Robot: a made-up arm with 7 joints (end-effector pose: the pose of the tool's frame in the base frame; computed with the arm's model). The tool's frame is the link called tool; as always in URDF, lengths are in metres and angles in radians.
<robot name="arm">
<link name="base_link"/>
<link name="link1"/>
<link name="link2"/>
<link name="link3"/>
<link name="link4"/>
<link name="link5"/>
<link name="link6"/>
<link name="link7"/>
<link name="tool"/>
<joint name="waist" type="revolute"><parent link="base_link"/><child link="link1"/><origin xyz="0.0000 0.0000 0.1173" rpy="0.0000 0.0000 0.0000"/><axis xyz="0 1 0"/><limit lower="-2.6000" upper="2.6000"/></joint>
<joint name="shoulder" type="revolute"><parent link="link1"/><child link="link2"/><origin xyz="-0.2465 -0.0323 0.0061" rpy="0.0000 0.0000 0.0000"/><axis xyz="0 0 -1"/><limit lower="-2.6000" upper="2.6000"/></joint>
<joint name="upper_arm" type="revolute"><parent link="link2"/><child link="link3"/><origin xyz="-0.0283 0.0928 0.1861" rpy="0.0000 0.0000 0.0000"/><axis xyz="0 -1 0"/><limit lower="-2.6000" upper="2.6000"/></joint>
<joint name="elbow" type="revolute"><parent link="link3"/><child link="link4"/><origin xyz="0.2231 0.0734 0.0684" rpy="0.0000 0.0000 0.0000"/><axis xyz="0 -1 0"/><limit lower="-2.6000" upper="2.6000"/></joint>
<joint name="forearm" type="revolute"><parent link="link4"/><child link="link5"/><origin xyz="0.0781 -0.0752 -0.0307" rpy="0.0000 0.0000 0.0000"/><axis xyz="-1 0 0"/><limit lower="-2.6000" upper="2.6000"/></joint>
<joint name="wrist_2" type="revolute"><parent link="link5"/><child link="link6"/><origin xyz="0.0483 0.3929 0.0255" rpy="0.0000 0.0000 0.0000"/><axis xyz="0 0 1"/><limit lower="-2.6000" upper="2.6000"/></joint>
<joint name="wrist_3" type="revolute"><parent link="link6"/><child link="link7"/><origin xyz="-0.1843 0.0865 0.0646" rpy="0.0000 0.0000 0.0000"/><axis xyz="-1 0 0"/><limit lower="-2.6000" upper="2.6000"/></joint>
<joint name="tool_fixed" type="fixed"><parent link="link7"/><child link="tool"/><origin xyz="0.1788 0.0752 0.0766" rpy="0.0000 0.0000 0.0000"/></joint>
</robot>
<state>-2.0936 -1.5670 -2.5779 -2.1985 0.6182 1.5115 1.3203</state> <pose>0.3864 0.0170 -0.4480 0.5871 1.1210 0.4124</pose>
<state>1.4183 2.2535 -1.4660 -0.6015 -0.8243 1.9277 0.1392</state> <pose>-0.1907 -0.4343 0.4080 0.2751 -0.2644 -1.5748</pose>
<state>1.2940 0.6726 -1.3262 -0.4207 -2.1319 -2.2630 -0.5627</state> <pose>-0.3021 -0.3481 0.2899 0.7868 -0.0706 0.8563</pose>
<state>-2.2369 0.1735 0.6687 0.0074 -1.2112 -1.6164 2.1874</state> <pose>-0.5408 0.1947 -0.4707 -0.1010 -1.0881 -0.6509</pose>
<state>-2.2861 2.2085 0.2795 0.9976 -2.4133 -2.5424 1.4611</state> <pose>-0.1640 -0.0578 -0.5664 1.5152 -1.0599 0.4852</pose>
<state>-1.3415 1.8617 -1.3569 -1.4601 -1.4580 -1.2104 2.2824</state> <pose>0.4206 -0.0865 -0.0830 0.6368 0.7954 2.3639</pose>
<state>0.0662 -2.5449 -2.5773 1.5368 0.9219 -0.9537 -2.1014</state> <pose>-0.1995 -0.5784 -0.0848 0.4257 0.9789 1.8035</pose>
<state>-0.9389 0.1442 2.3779 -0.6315 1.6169 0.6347 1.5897</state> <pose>-0.3010 0.0041 0.4154 1.6124 -0.3208 2.6558</pose>
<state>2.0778 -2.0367 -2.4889 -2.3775 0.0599 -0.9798 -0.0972</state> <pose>0.5553 -0.5070 0.5652 1.7065 1.3469 -1.0270</pose>
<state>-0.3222 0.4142 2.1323 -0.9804 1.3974 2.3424 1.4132</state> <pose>-0.1908 0.0935 0.2981 -2.5124 0.2853 1.1387</pose>
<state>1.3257 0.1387 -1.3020 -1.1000 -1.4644 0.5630 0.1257</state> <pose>-0.3538 -0.0987 -0.1477 -0.0889 -2.2536 2.0784</pose>
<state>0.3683 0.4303 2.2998 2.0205 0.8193 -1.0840 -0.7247</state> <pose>-0.3775 0.6668 0.4846 -0.6259 1.6023 -0.6680</pose>
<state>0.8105 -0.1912 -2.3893 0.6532 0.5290 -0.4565 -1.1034</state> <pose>-0.5172 0.4782 0.4607 -0.2288 2.1170 -0.5454</pose>
